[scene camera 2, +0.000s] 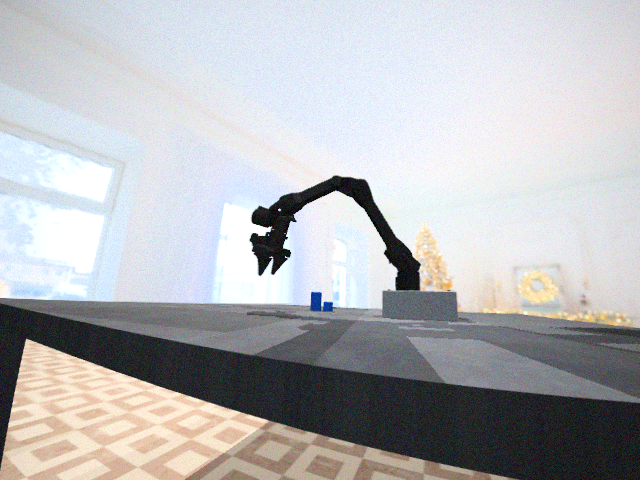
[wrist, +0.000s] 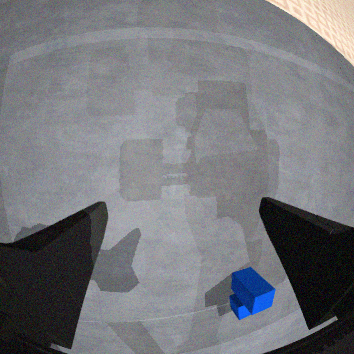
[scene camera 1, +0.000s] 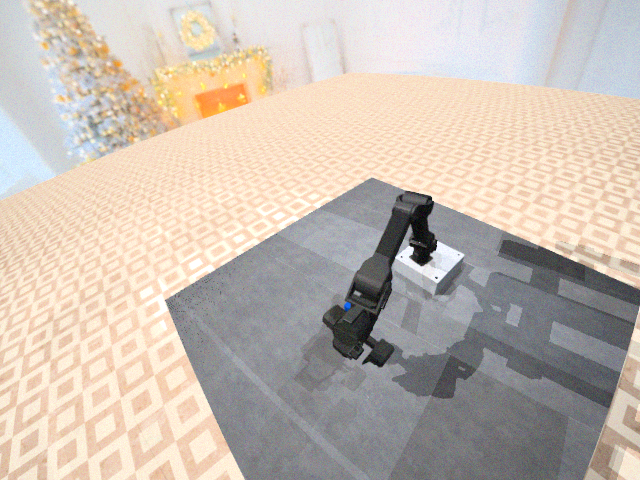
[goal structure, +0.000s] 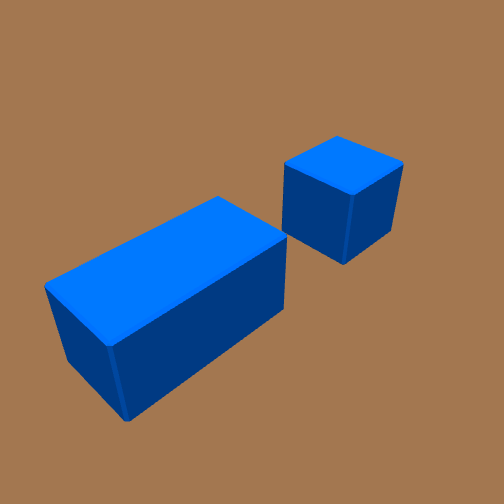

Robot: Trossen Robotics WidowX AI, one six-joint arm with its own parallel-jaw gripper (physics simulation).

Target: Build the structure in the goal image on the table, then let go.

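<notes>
A taller blue block stands upright on the table. A smaller, lower blue block is close beside it; whether the two touch is too small to tell. In scene camera 1 a bit of blue shows beside the arm, and the arm hides the rest. My gripper is open and empty, pointing down high above the table. In the wrist view both blocks lie low in the picture, near the right finger and far below it.
The dark grey table carries the arm's pale base box. In scene camera 2 the base stands to the right of the blue blocks. The arm arches over the table, and its shadows fall on the top.
</notes>
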